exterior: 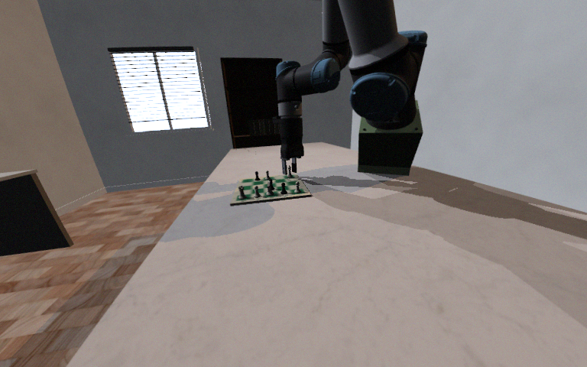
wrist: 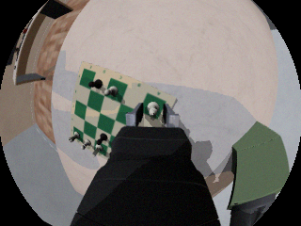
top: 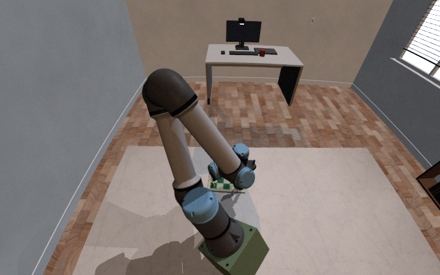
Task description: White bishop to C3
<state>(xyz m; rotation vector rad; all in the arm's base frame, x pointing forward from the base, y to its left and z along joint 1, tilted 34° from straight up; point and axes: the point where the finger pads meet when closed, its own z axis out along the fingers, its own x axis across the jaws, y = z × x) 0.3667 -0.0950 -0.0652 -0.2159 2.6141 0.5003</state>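
Now: hand 1 cm above the pale piece. Also, from my hand: green-and-white chessboard: 9 cm ahead, 6 cm to the left, 3 cm below.
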